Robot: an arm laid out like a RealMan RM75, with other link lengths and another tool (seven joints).
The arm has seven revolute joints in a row. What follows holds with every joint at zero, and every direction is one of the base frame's. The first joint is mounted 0.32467 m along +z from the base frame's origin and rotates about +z. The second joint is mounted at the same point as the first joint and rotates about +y. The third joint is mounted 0.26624 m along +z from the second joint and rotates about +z. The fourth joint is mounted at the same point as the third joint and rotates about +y. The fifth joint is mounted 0.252 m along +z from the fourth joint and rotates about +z. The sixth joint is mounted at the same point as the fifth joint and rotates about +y. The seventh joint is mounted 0.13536 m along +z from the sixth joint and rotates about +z. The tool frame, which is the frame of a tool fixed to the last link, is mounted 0.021 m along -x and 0.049 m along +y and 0.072 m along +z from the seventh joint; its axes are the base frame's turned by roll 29.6, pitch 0 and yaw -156.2 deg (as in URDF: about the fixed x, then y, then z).
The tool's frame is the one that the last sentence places.
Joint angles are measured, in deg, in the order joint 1, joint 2, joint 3, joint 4, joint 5, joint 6, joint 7. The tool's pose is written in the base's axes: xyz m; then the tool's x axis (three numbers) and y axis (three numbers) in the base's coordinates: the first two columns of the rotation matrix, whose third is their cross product. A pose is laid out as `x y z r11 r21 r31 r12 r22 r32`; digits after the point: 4 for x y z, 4 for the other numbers.
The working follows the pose.
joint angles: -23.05 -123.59 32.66 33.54 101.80 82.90 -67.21
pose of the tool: -0.2867 0.3419 -0.0011 -0.8438 0.0638 -0.5329 -0.0428 0.9818 0.1852
Where each joint sits with the arm in this pose, in the base's axes (m; each line is computed from the numbers above, not from the rounded line before):
joint 1: 0.0000 0.0000 0.3247
joint 2: 0.0000 0.0000 0.3247
joint 3: -0.2041 0.0868 0.1774
joint 4: -0.2041 0.0868 0.1774
joint 5: -0.3953 0.2499 0.1588
joint 6: -0.3953 0.2499 0.1588
joint 7: -0.3352 0.3366 0.0740
the tool: -0.2867 0.3419 -0.0011

